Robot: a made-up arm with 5 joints.
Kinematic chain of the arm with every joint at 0, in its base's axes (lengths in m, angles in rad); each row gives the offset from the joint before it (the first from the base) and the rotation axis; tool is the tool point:
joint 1: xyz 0 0 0.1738 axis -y
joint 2: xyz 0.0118 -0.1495 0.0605 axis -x
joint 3: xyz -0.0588 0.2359 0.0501 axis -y
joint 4: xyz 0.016 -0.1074 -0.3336 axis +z
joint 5: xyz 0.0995 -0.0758 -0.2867 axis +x
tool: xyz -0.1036 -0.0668 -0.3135
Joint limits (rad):
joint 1: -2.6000..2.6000
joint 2: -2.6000..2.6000
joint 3: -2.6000..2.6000
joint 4: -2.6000..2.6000
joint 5: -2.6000..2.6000
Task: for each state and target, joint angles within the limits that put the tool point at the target. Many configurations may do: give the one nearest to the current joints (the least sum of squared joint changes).
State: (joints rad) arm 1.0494 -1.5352 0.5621 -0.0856 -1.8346
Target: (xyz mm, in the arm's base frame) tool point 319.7 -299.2 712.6
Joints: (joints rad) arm 1.2529 -1.2791 1.3455 0.4461 -1.3186
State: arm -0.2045 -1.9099 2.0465 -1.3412 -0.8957
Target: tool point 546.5 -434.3 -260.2
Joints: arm -0.5115 -2.0043 2.3651 -1.1148 -1.0584
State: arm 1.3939 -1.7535 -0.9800 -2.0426 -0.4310
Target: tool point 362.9 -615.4 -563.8
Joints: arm 2.0352 -2.1276 -1.6425 -1.7693 -0.7663
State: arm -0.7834 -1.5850 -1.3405 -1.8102 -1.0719
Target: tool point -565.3 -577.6 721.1
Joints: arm -0.5456 -1.7409 -1.5581 -1.7082 -1.0587
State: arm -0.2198 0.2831 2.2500 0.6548 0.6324
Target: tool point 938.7 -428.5 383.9
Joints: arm -0.7300 -0.4826 2.3965 0.6514 0.2973
